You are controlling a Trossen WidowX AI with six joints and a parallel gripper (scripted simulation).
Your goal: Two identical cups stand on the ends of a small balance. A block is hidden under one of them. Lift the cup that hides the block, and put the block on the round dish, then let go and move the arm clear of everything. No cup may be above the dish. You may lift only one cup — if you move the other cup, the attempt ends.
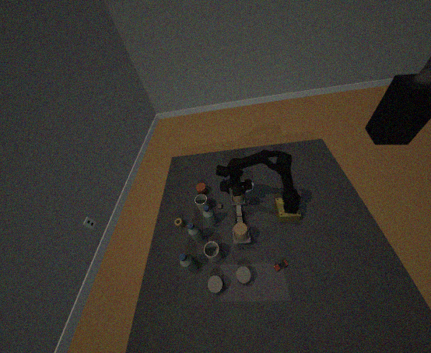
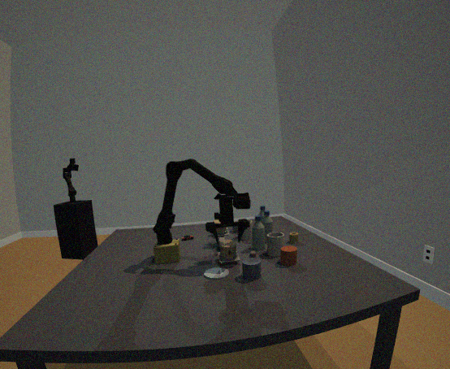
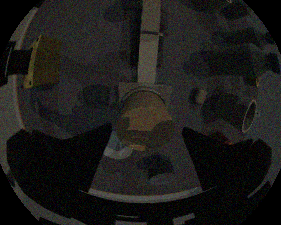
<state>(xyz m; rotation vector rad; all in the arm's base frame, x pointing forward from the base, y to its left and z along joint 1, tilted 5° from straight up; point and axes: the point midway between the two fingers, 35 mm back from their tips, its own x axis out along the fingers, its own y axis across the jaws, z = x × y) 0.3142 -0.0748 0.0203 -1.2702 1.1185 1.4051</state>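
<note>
Right now the tan cup is 20 mm to the right of my gripper tip and 30 mm below it. The rest, counted from my gripper tip: blue-grey cylinder (100 mm ahead, 150 mm to the right, 50 mm below); then orange cylinder (240 mm ahead, 50 mm to the right, 50 mm below); then round dish (50 mm behind, 120 mm to the right, 80 mm below).
</note>
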